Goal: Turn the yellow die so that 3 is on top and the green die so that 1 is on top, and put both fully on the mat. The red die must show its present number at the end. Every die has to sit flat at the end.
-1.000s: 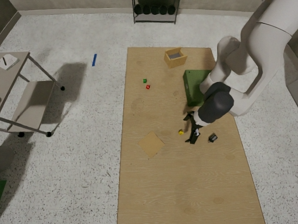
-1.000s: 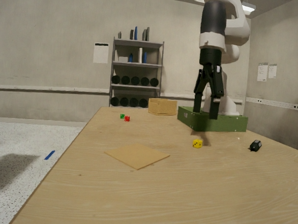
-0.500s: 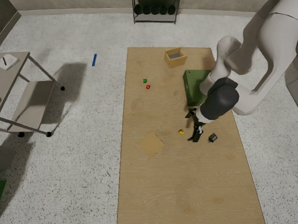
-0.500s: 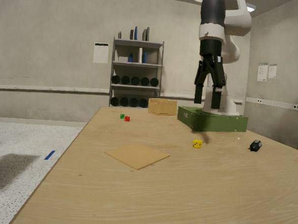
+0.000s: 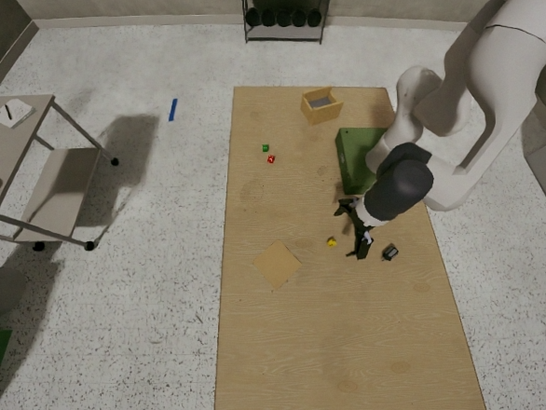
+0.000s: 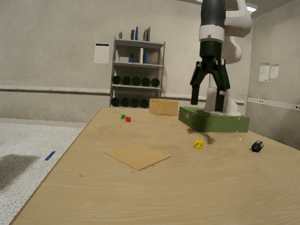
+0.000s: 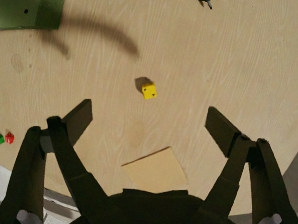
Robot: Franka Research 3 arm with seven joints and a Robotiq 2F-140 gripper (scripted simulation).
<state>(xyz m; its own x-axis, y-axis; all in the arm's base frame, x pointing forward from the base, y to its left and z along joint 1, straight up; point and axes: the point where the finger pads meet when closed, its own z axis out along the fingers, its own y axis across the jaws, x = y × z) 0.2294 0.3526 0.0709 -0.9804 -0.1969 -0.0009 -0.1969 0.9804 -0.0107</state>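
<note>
Now: the yellow die 10 mm ahead of my hand and 140 mm below it. The rest, counted from my hand: black object: 220 mm behind, 50 mm to the left, 140 mm below; tan mat: 230 mm ahead, 80 mm to the left, 150 mm below; red die: 260 mm ahead, 400 mm to the right, 140 mm below.
</note>
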